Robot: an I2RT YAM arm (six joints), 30 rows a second.
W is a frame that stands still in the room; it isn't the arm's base.
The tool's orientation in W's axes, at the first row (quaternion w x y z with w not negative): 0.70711 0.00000 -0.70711 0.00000
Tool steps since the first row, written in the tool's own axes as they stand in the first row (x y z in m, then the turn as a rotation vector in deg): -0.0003 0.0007 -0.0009 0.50 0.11 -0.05; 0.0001 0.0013 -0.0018 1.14 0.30 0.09; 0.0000 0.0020 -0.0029 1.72 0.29 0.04; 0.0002 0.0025 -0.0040 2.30 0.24 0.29; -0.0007 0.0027 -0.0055 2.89 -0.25 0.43; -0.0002 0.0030 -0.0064 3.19 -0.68 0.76; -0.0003 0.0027 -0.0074 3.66 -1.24 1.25
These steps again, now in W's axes. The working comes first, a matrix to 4 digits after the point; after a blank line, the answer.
The tool's axes in the first row as the columns of a matrix, in W's axes (used below as rounded here):
0.0000 0.0000 -1.0000
0.0000 1.0000 0.0000
1.0000 0.0000 0.0000

0.0009 0.0007 -0.0003 0.05 0.11 0.50; 0.0018 0.0013 0.0001 -0.09 0.30 1.14; 0.0029 0.0020 0.0000 -0.04 0.29 1.72; 0.0040 0.0025 0.0002 -0.29 0.24 2.30; 0.0055 0.0027 -0.0007 -0.43 -0.25 2.89; 0.0064 0.0030 -0.0002 -0.76 -0.68 3.19; 0.0074 0.0027 -0.0003 -1.25 -1.24 3.66
